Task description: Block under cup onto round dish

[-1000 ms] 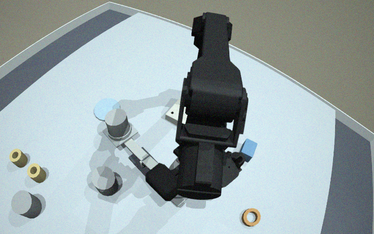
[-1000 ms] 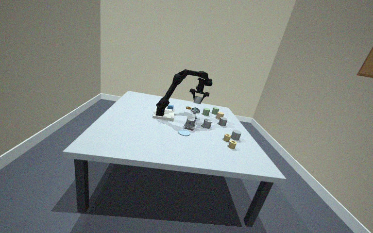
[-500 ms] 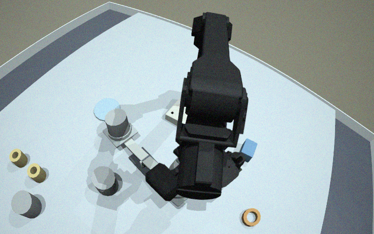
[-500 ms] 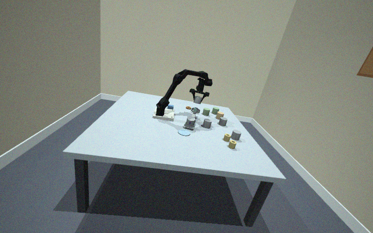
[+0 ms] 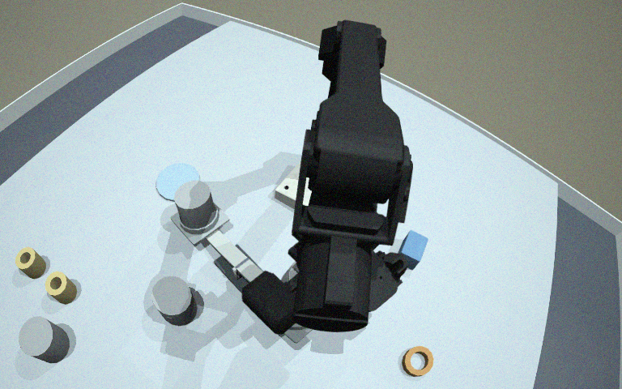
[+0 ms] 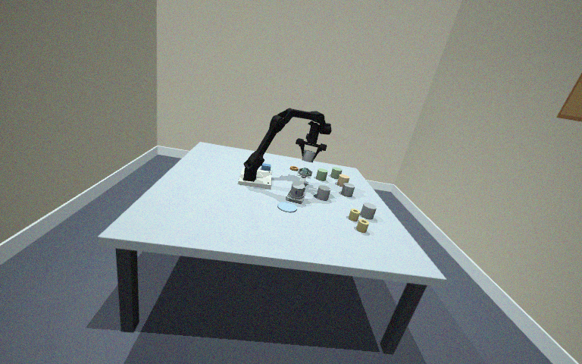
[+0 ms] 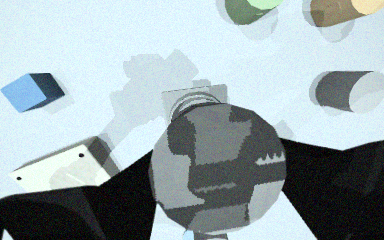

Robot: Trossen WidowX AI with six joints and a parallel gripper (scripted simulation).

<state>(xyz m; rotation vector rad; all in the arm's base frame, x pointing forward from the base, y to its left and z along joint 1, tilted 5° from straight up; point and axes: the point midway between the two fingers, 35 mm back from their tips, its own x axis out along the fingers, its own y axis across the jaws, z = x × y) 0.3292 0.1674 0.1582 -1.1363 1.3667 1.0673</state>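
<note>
My gripper tip is now 1 cm to the left of the pale green block and 8 cm above it. The rest, counted from my gripper tip: grey cup: 5 cm behind, 29 cm to the right, 11 cm below; round light-blue dish: 9 cm behind, 38 cm to the right, 17 cm below; balance beam: 2 cm behind, 13 cm to the right, 13 cm below.
</note>
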